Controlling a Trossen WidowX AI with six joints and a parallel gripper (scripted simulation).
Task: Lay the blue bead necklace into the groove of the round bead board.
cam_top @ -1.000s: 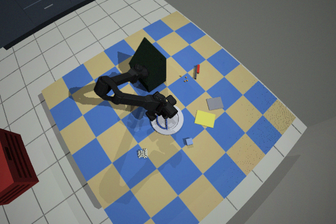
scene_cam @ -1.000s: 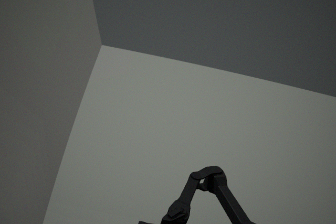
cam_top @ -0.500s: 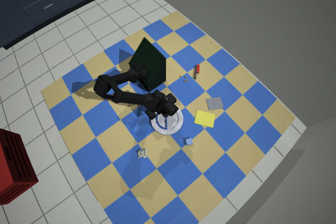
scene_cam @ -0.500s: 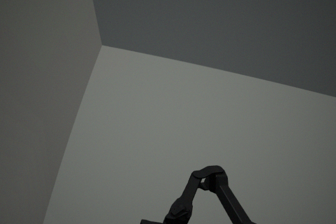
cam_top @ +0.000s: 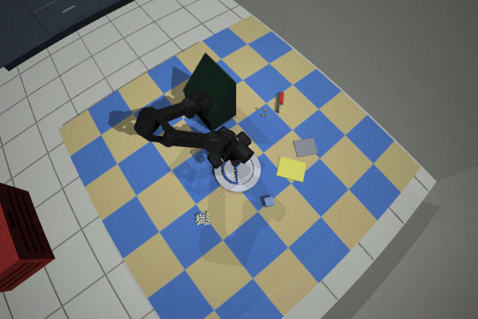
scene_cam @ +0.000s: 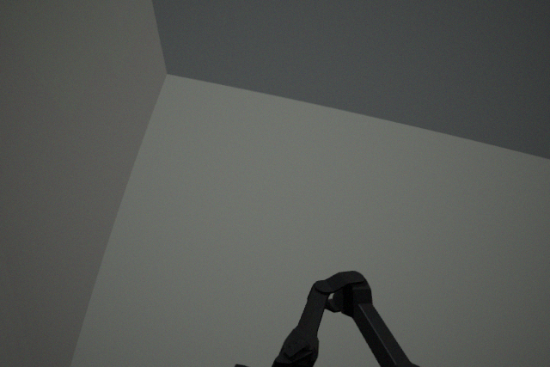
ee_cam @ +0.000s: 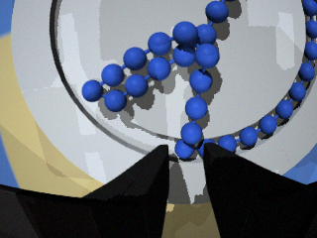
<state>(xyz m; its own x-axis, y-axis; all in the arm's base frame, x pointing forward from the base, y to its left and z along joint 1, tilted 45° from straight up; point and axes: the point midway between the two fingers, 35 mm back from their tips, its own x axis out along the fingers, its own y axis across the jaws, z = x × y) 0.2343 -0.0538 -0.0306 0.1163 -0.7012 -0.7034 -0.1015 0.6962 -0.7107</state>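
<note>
The round white bead board lies 6 cm ahead of my gripper tip and 1 cm below it. The rest, counted from my gripper tip: small blue cube: 25 cm ahead, 3 cm to the left, 1 cm below; then grey square: 14 cm ahead, 32 cm to the left, 2 cm below; then yellow pad: 19 cm ahead, 20 cm to the left, 2 cm below.
</note>
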